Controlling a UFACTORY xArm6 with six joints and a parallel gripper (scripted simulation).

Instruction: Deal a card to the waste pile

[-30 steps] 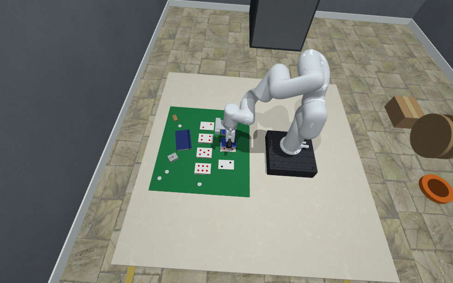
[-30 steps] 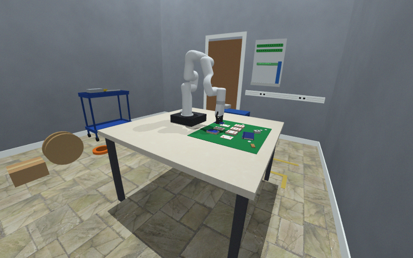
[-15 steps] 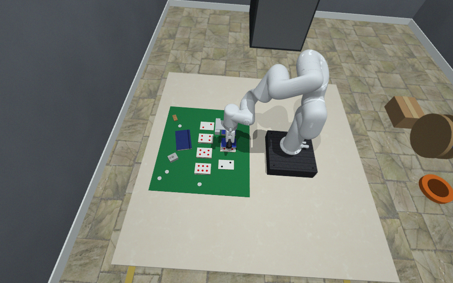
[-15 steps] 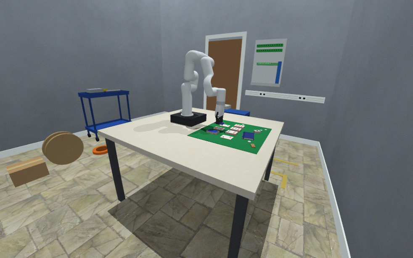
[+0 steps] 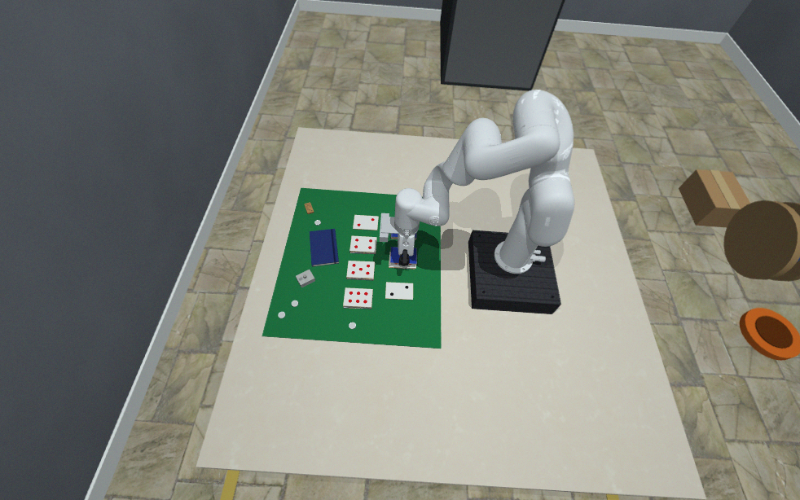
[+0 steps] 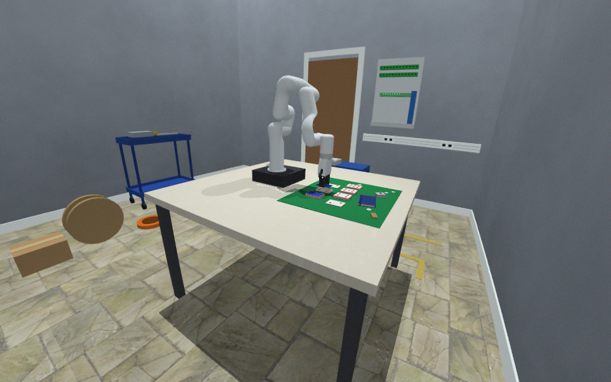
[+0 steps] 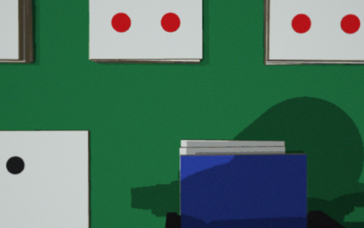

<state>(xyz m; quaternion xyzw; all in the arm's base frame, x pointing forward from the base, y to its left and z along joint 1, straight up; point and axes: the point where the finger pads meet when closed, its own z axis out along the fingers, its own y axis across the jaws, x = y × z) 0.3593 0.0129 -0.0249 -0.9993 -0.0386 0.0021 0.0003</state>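
The black-pip card lies 12 cm to the left of my hand and 4 cm below it. The rest, counted from my hand: grey block 31 cm ahead, 12 cm to the left, 3 cm below; green mat 14 cm ahead, 1 cm to the left, 6 cm below.
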